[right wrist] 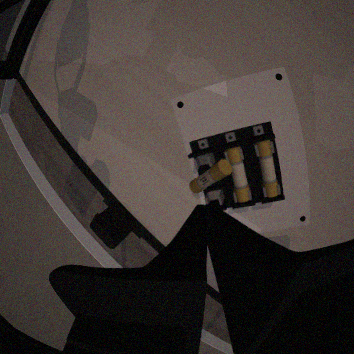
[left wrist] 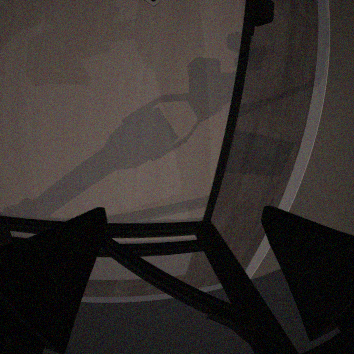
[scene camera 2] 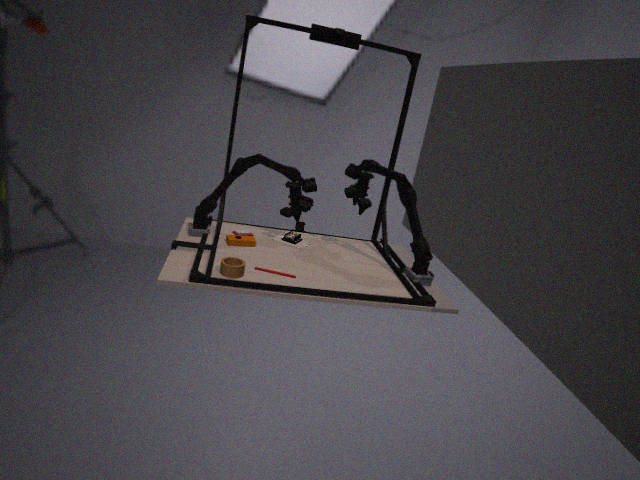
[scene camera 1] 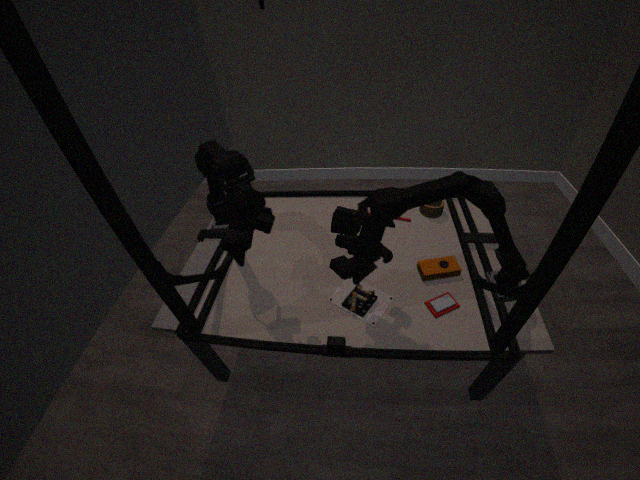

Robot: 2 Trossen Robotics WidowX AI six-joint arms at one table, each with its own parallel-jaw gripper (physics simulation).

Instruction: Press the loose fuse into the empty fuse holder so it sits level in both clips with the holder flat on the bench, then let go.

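Places are measured from the left arm's base along level axes (x left, y back, z up), in metres.
Pixels of known places: left gripper, fingertip midpoint: [left wrist: 186, 215] [scene camera 2: 356, 210] [scene camera 1: 245, 256]; right gripper, fingertip midpoint: [right wrist: 203, 211] [scene camera 2: 297, 221] [scene camera 1: 355, 283]; left arm's base, link origin: [scene camera 2: 419, 272] [scene camera 1: 224, 219]; right arm's base, link origin: [scene camera 2: 199, 227] [scene camera 1: 506, 282].
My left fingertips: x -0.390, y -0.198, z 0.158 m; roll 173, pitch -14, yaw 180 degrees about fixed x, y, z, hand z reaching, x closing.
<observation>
For each thing: its top centre in the pictures, then the offset to it from my left fingertips. "spot": a spot on its surface instead.
- black fuse holder, top centre: [right wrist: 249, 171] [scene camera 1: 361, 292] [scene camera 2: 292, 234] dx -0.023, dy -0.311, dz -0.170 m
- white plate, surface spot: [right wrist: 246, 102] spot: dx +0.025, dy -0.275, dz -0.204 m
- loose fuse, top centre: [right wrist: 204, 184] dx -0.052, dy -0.286, dz -0.158 m
- orange box, top centre: [scene camera 1: 439, 264] [scene camera 2: 241, 237] dx +0.059, dy -0.583, dz -0.172 m
- red-framed card, top centre: [scene camera 1: 442, 302] [scene camera 2: 243, 231] dx -0.075, dy -0.554, dz -0.192 m
- tape roll, top centre: [scene camera 2: 233, 261] [scene camera 1: 432, 201] dx +0.384, dy -0.660, dz -0.156 m
- thin red stick, top centre: [scene camera 2: 275, 271] dx +0.366, dy -0.478, dz -0.200 m
The black fuse holder [right wrist: 248, 165] [scene camera 1: 360, 302] [scene camera 2: 292, 236] sits on a white plate [right wrist: 246, 102] near the front of the bench. Two fuses [right wrist: 239, 174] [right wrist: 267, 168] sit level in its middle and right slots. The loose fuse [right wrist: 210, 175] lies tilted across the left slot, one end raised on the clips and the other hanging past the holder's edge. My right gripper [right wrist: 203, 211] [scene camera 1: 361, 277] [scene camera 2: 300, 225] is shut and empty, its tip just above the holder's near edge, not touching the fuse. My left gripper [left wrist: 186, 215] [scene camera 1: 238, 254] [scene camera 2: 365, 206] is open and empty, held high at the far side.
An orange box [scene camera 1: 439, 268] [scene camera 2: 241, 240], a red-framed card [scene camera 1: 442, 304], a tape roll [scene camera 1: 432, 209] [scene camera 2: 232, 267] and a thin red stick [scene camera 2: 274, 272] lie on the right arm's side. A black frame [scene camera 1: 347, 351] runs round the bench.
</observation>
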